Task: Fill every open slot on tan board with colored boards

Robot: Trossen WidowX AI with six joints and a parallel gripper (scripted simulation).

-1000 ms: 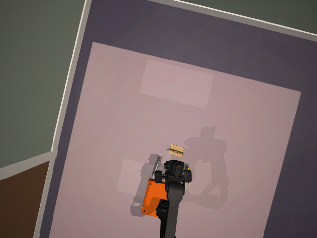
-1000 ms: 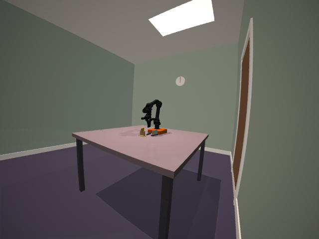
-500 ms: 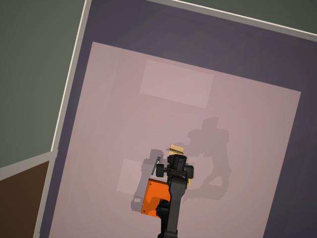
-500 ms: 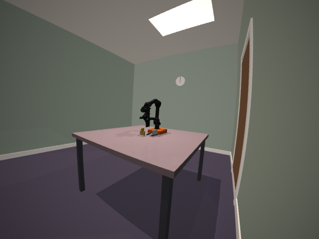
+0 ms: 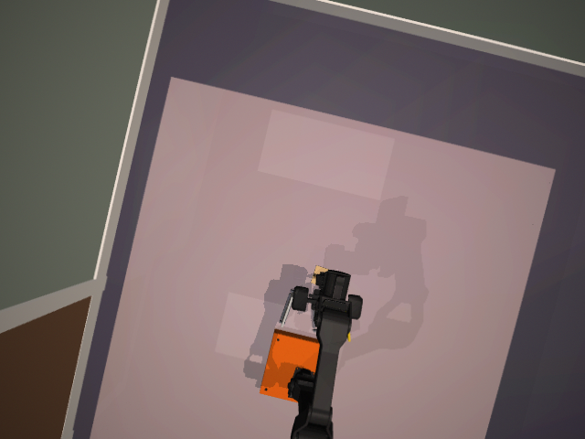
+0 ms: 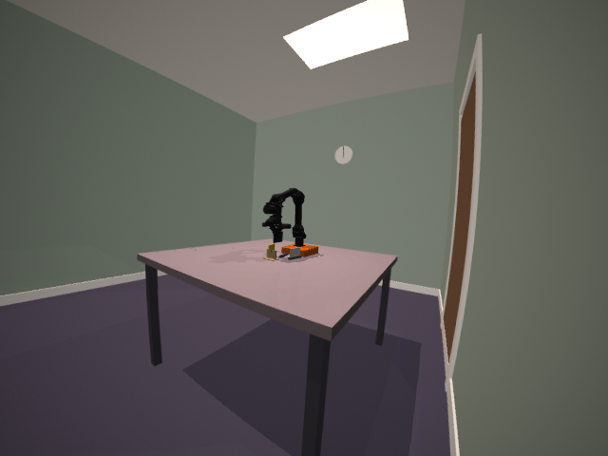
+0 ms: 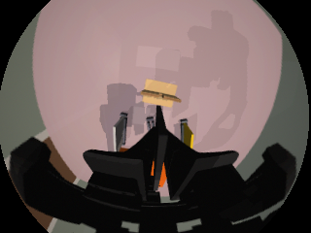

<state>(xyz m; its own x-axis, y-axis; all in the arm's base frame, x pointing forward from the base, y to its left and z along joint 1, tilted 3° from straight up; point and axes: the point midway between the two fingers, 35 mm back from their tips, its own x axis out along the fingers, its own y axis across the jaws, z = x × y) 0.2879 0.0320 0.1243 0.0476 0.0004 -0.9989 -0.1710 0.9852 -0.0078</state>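
Now: gripper tip 10 cm above the tan board and 3 cm short of it. The rest, counted from my gripper tip: yellow board (11 cm to the right, 10 cm below, 8 cm behind).
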